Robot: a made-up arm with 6 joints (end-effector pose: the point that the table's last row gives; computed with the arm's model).
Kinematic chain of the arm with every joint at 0, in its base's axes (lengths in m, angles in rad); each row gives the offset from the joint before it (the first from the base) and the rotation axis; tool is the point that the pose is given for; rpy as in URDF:
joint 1: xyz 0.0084 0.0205 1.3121 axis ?
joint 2: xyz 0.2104 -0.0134 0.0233 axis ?
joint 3: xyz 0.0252 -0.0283 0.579 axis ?
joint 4: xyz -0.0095 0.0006 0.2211 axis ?
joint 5: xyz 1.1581 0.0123 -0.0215 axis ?
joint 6: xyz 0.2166 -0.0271 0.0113 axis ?
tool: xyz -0.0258 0.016 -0.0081 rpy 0 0 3.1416
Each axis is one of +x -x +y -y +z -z.
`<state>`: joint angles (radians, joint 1 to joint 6).
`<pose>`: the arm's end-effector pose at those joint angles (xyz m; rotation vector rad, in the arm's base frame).
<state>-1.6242 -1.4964 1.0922 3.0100 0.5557 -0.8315</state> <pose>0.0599 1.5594 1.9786 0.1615 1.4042 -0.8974</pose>
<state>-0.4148 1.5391 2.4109 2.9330 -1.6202 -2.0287</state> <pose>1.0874 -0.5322 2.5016 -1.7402 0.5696 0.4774</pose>
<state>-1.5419 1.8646 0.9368 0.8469 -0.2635 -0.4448</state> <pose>-0.0269 -1.6823 0.1817 1.2424 -0.5089 1.4188</pose>
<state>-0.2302 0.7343 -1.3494 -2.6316 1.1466 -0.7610</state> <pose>0.0732 -0.1188 0.6513 -0.5203 -0.0291 0.2341</pose>
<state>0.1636 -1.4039 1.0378 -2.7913 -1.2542 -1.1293</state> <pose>-1.5325 -0.2068 1.9385 -0.8587 -0.3857 -0.4090</pose>
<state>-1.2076 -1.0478 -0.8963 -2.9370 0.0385 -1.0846</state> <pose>0.3283 -0.9408 2.0597 1.3257 2.0195 0.8560</pose>
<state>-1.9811 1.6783 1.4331 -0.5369 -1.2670 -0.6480</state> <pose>-0.7229 -1.8193 1.0020 -0.0090 -1.9035 0.5957</pose>
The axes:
joint 1: +z
joint 2: +y
joint 3: -y
joint 4: -x
joint 5: -y
joint 6: -x

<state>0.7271 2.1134 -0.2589 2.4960 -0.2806 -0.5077</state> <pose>0.0037 -0.0926 -0.1075 -0.6898 -1.2973 0.1624</pose>
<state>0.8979 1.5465 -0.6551 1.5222 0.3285 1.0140</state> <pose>0.1363 0.1682 0.1100 -0.0051 -0.9004 0.2602</pose>
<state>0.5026 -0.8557 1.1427 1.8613 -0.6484 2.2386</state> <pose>-0.8027 -0.6083 2.7998 0.8968 1.4167 0.4407</pose>
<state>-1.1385 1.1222 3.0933 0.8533 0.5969 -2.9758</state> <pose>0.0046 0.0717 2.6342 0.9670 0.0331 -1.7747</pose>
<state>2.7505 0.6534 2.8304 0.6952 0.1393 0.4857</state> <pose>0.3624 -0.0785 2.7511 1.1270 1.9350 -1.4978</pose>
